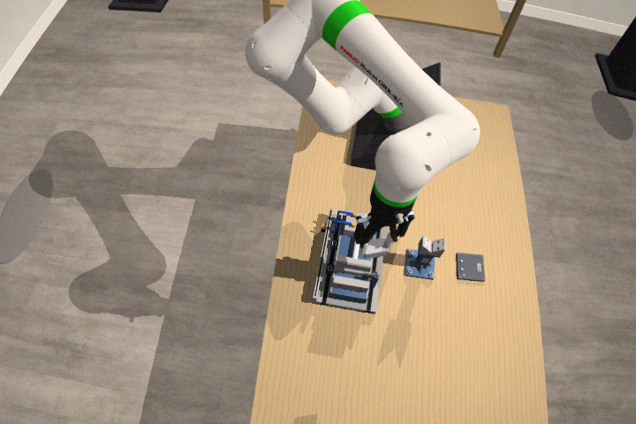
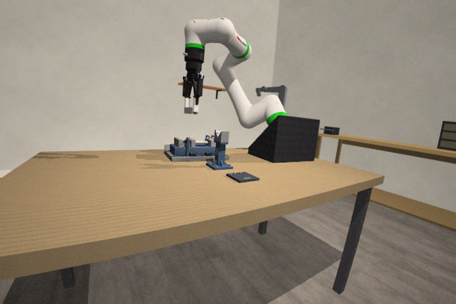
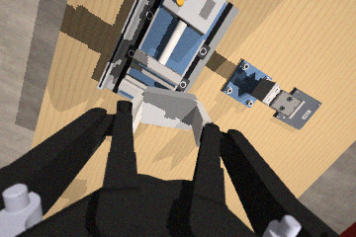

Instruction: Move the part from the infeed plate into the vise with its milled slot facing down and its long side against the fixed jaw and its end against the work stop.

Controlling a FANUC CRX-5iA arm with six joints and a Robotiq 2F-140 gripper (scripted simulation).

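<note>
Right now the moving jaw is 19 cm below my hand, 4 cm to the right of it and 2 cm behind it. Round my hand: white cylinder rod 19 cm below, 7 cm behind, 3 cm to the right; then part 3 cm below; then work stop 17 cm below, 2 cm ahead, 1 cm to the left.
</note>
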